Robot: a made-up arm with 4 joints.
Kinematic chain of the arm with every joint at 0, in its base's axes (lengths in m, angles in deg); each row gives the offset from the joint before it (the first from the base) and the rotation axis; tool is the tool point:
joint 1: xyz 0 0 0.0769 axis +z
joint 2: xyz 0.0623 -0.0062 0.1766 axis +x
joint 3: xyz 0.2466 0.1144 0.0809 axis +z
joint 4: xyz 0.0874 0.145 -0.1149 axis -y
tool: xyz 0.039 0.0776 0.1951
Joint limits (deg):
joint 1: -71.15..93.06
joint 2: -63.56..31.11
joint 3: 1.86..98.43
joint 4: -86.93..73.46
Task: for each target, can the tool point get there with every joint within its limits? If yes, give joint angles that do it. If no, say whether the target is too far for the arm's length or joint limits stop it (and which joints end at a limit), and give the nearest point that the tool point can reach.
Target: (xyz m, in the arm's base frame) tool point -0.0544 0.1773 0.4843
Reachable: yes | joints 52.67 20.08 75.53 19.67
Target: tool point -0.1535 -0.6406 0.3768
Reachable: no: joint limits stop it (at a limit: joint 1, joint 2, joint 3) | nearest point -0.0072 -0.1081 0.3232 | short by 0.555 m
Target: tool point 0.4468 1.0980 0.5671
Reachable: no: too far | nearest point 0.2496 0.6135 0.4076 | short by 0.547 m
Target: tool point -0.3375 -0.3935 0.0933
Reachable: no: joint limits stop it (at a limit: joint 1, joint 3) | nearest point -0.3320 0.0291 0.1056 | short by 0.423 m
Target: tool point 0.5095 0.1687 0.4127
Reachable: yes | joints -32.01 8.32 40.88 -37.57
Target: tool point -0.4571 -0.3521 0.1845
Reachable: no: joint limits stop it (at a limit: joint 1, joint 3) | nearest point -0.3601 0.0277 0.2013 | short by 0.392 m
